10 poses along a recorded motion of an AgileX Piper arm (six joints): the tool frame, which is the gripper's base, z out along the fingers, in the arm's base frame.
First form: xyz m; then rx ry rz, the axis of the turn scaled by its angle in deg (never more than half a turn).
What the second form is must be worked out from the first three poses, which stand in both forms.
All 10 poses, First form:
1: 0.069, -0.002, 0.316, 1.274, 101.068, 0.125
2: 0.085, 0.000, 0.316, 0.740, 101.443, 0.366
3: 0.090, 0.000, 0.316, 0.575, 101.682, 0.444
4: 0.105, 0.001, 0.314, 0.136, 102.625, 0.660
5: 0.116, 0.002, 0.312, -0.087, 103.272, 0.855
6: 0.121, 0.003, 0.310, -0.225, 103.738, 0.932
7: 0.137, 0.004, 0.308, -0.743, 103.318, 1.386
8: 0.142, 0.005, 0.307, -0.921, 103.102, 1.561
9: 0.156, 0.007, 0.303, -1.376, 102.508, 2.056
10: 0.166, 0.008, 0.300, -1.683, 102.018, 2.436
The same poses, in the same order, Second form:
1: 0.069, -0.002, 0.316, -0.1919, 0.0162, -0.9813, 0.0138, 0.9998, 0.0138
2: 0.085, 0.000, 0.316, -0.1984, 0.0123, -0.9800, 0.0052, 0.9999, 0.0115
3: 0.090, 0.000, 0.316, -0.2025, 0.0111, -0.9792, 0.0025, 0.9999, 0.0108
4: 0.105, 0.001, 0.314, -0.2186, 0.0079, -0.9758, -0.0047, 0.9999, 0.0091
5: 0.116, 0.002, 0.312, -0.2296, 0.0070, -0.9733, -0.0091, 0.9999, 0.0094
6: 0.121, 0.003, 0.310, -0.2376, 0.0060, -0.9714, -0.0114, 0.9999, 0.0090
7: 0.137, 0.004, 0.308, -0.2305, 0.0042, -0.9731, -0.0219, 0.9997, 0.0095
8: 0.142, 0.005, 0.307, -0.2269, 0.0038, -0.9739, -0.0257, 0.9996, 0.0099
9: 0.156, 0.007, 0.303, -0.2169, 0.0032, -0.9762, -0.0359, 0.9993, 0.0113
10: 0.166, 0.008, 0.300, -0.2086, 0.0034, -0.9780, -0.0433, 0.9990, 0.0127
